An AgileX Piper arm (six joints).
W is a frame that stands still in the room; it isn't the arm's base.
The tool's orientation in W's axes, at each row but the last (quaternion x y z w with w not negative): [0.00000, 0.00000, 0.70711, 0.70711]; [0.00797, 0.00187, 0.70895, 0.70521]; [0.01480, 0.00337, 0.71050, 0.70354]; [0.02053, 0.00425, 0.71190, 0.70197]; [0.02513, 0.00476, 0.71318, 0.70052]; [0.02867, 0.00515, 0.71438, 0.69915]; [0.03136, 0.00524, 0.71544, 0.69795]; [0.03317, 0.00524, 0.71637, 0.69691]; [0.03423, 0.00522, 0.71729, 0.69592]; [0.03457, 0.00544, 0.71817, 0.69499]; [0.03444, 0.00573, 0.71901, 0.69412]
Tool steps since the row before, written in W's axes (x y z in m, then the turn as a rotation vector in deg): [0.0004, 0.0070, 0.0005, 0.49, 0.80, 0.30]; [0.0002, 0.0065, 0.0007, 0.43, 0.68, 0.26]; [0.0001, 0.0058, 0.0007, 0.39, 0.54, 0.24]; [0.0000, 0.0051, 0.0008, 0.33, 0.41, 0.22]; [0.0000, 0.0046, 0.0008, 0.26, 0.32, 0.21]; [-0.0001, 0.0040, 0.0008, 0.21, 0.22, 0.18]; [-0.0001, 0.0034, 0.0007, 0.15, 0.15, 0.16]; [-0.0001, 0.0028, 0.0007, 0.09, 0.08, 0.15]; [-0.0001, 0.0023, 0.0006, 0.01, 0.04, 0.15]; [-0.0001, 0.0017, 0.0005, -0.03, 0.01, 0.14]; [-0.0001, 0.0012, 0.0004, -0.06, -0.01, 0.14]
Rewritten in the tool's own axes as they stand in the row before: [0.0070, -0.0004, 0.0005, 0.80, -0.49, 0.30]; [0.0065, -0.0002, 0.0006, 0.68, -0.43, 0.26]; [0.0058, -0.0001, 0.0006, 0.54, -0.39, 0.24]; [0.0051, 0.0000, 0.0007, 0.41, -0.33, 0.22]; [0.0046, -0.0001, 0.0007, 0.32, -0.26, 0.21]; [0.0040, 0.0000, 0.0007, 0.22, -0.21, 0.18]; [0.0034, 0.0000, 0.0006, 0.15, -0.15, 0.16]; [0.0028, 0.0001, 0.0006, 0.08, -0.08, 0.15]; [0.0023, 0.0001, 0.0005, 0.05, 0.00, 0.15]; [0.0017, 0.0001, 0.0004, 0.02, 0.04, 0.14]; [0.0012, 0.0001, 0.0003, 0.00, 0.07, 0.14]
